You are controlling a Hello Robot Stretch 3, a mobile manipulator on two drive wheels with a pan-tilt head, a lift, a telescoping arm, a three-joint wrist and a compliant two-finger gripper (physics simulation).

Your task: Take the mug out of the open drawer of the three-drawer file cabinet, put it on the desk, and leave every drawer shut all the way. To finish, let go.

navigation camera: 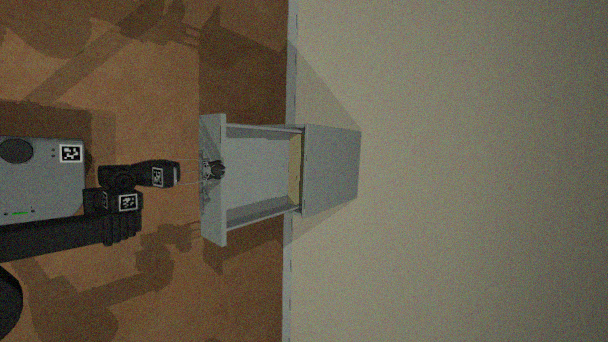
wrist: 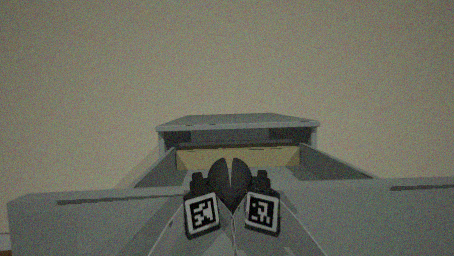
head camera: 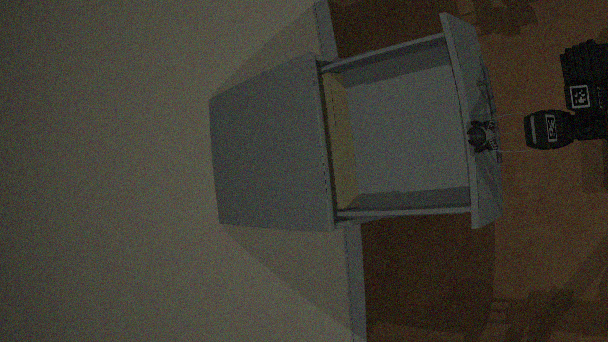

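The grey file cabinet (head camera: 270,150) (navigation camera: 331,170) (wrist: 230,120) stands at the wall. Its uppermost drawer (head camera: 410,130) (navigation camera: 257,165) is pulled far out; a yellow panel (head camera: 341,145) (navigation camera: 295,170) (wrist: 200,157) shows at its inner end. The drawer front (head camera: 486,185) (navigation camera: 212,220) (wrist: 100,220) faces the robot. My gripper (head camera: 477,135) (navigation camera: 217,170) (wrist: 229,176) is shut with its tips together, holding nothing. It is at the middle of the drawer front's upper edge; contact cannot be told. The lower drawers are hidden. The mug and the desk do not show in these views.
The robot's base (navigation camera: 45,185) and its black arm (navigation camera: 50,236) are on the drawer front's side. A pale wall (head camera: 100,150) (navigation camera: 450,150) (wrist: 225,50) rises behind the cabinet, with a grey skirting strip (head camera: 356,280) (navigation camera: 287,285) along the brown floor (head camera: 545,225) (navigation camera: 150,100).
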